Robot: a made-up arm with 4 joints.
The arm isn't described. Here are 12 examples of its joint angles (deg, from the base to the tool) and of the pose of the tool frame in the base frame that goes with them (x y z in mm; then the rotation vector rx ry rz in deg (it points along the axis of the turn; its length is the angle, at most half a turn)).
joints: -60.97 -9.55 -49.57 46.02
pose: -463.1 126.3 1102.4 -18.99 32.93 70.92
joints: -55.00 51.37 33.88 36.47
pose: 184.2 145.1 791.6 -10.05 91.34 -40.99
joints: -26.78 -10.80 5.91 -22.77
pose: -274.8 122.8 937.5 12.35 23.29 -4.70
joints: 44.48 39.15 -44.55 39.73
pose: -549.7 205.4 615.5 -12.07 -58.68 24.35
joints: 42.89 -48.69 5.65 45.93
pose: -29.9 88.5 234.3 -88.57 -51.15 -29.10
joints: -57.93 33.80 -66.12 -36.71
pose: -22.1 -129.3 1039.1 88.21 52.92 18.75
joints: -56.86 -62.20 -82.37 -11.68
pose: -343.8 -110.0 1074.3 -2.18 78.07 112.74
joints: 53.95 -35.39 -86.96 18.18
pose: -387.2 -146.6 276.3 -88.30 -32.79 69.18
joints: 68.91 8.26 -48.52 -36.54
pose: -388.7 -40.9 532.8 9.87 -48.69 63.01
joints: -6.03 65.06 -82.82 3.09
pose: -444.5 -135.0 1031.9 56.05 -25.40 49.01
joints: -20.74 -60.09 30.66 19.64
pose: -373.8 105.8 486.4 -69.04 -8.48 -0.74
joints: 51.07 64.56 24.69 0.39
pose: -379.7 -78.1 955.2 68.22 -16.84 -15.21
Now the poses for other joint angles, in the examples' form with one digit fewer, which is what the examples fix.
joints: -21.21 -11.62 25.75 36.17
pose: -249 292 659 -49.3 21.9 -14.2
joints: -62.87 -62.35 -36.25 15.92
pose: -540 -70 1015 -36.9 44.7 89.5
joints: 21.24 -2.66 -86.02 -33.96
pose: -429 -70 774 8.8 9.9 85.8
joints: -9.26 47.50 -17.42 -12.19
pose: -234 -23 1094 56.6 12.7 -4.2
